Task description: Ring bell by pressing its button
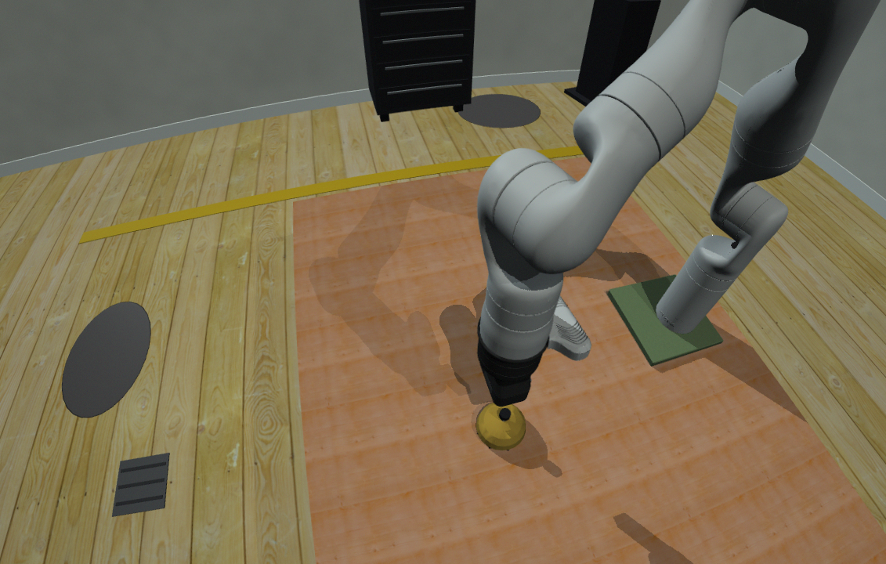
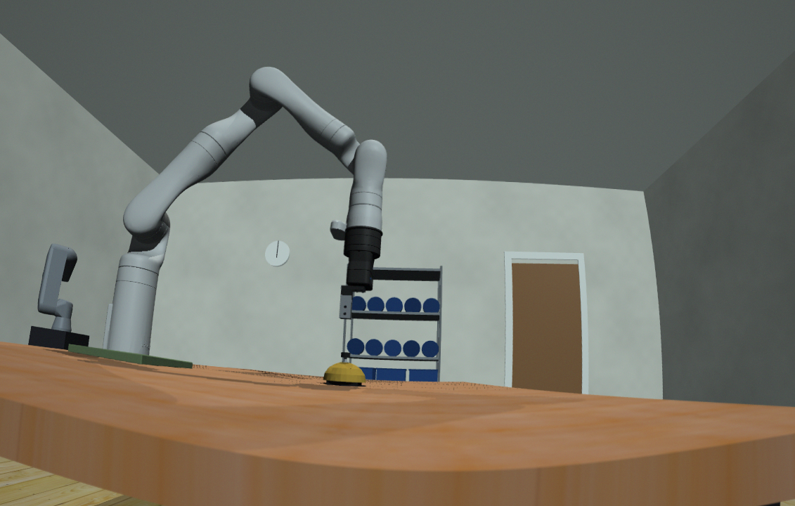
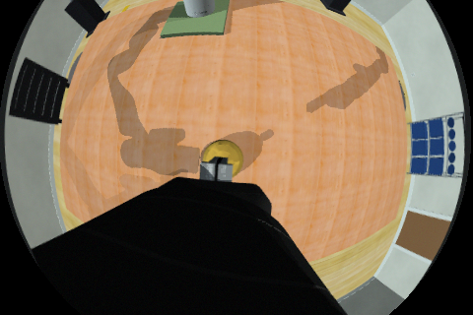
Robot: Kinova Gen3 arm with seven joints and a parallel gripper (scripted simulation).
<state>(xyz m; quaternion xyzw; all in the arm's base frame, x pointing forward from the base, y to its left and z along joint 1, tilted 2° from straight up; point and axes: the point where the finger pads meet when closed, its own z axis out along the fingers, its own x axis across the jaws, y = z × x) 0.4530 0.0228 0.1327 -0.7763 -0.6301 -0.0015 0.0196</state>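
The black button is 100 mm below my hand. Also, from my hand: bell: 110 mm below.
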